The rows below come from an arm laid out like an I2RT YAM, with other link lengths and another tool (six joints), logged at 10 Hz.
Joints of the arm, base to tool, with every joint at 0 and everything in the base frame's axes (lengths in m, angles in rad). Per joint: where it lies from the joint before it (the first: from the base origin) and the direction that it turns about. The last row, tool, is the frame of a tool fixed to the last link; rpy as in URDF.
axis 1: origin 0.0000 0.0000 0.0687 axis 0 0 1
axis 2: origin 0.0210 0.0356 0.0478 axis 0 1 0
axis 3: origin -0.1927 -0.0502 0.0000 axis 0 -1 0
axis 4: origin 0.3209 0.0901 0.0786 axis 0 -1 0
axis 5: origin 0.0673 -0.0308 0.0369 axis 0 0 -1
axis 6: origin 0.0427 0.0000 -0.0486 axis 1 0 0
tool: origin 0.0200 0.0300 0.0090 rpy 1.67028 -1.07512 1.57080
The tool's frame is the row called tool.
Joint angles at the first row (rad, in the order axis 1, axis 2, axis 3, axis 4, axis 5, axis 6):
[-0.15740 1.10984 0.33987 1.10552 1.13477 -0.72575]
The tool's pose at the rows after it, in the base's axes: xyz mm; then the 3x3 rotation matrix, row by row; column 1 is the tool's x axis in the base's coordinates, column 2 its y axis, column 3 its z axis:
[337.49 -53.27 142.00], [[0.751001 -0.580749 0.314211], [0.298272 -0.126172 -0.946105], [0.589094 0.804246 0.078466]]
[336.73 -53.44 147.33], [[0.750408 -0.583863 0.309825], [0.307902 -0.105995 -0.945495], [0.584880 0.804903 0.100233]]
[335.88 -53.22 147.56], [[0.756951 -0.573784 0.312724], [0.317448 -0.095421 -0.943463], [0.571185 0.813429 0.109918]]
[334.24 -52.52 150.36], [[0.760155 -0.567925 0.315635], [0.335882 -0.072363 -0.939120], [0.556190 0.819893 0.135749]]
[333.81 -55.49 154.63], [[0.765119 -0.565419 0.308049], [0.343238 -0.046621 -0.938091], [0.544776 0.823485 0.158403]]
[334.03 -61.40 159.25], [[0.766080 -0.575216 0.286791], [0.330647 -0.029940 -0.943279], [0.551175 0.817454 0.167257]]
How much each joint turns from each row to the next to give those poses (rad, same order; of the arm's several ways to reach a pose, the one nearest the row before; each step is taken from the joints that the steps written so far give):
[0.00073 0.00229 0.00376 0.03848 -0.00925 -0.05194]
[-0.00064 -0.00115 0.00160 0.04747 -0.00485 -0.04835]
[-0.00041 -0.00037 -0.00428 0.02201 -0.00868 -0.03109]
[0.00031 0.00146 -0.00498 0.05656 -0.01546 -0.05857]
[-0.00970 0.00602 0.00563 0.04259 -0.01352 -0.04708]
[-0.01650 0.00550 0.01229 0.01553 0.00153 -0.01185]

